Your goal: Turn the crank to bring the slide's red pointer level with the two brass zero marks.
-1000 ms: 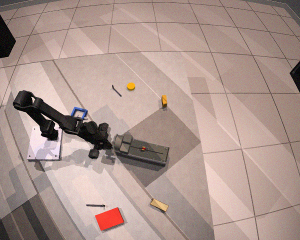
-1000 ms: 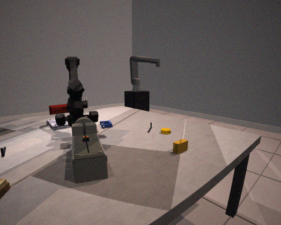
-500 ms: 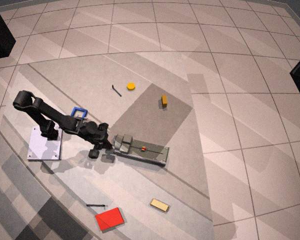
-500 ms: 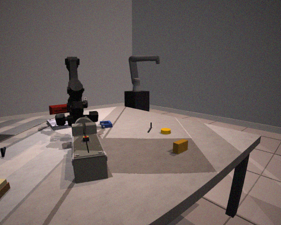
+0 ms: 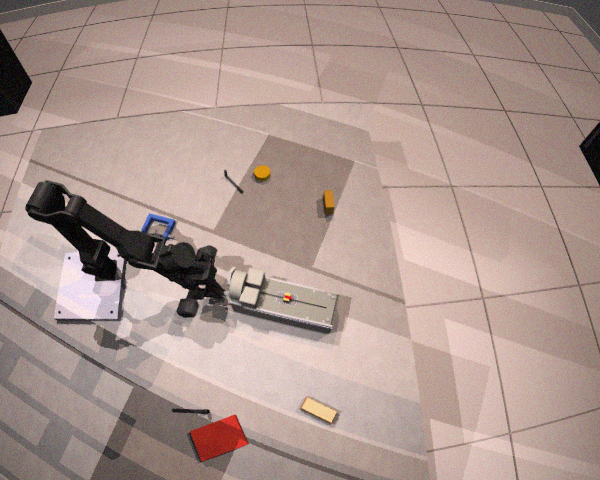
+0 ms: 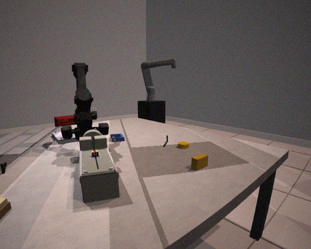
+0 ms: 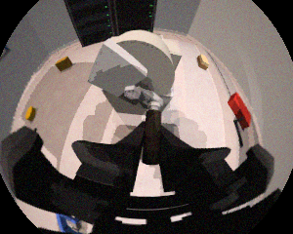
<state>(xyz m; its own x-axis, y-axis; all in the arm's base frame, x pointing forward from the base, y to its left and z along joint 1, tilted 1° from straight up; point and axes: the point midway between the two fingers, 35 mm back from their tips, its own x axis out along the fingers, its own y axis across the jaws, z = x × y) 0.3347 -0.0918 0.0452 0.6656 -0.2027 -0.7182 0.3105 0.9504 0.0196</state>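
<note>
The dark crank handle is 2 cm behind my gripper tip, 2 cm above it and 1 cm to the left of it. From my gripper tip the other things lie so: blue block: 24 cm to the left, 20 cm behind, 4 cm below; red plate: 37 cm to the right, 3 cm below, 3 cm behind; red pointer: 17 cm ahead, 4 cm above, 3 cm to the right.
</note>
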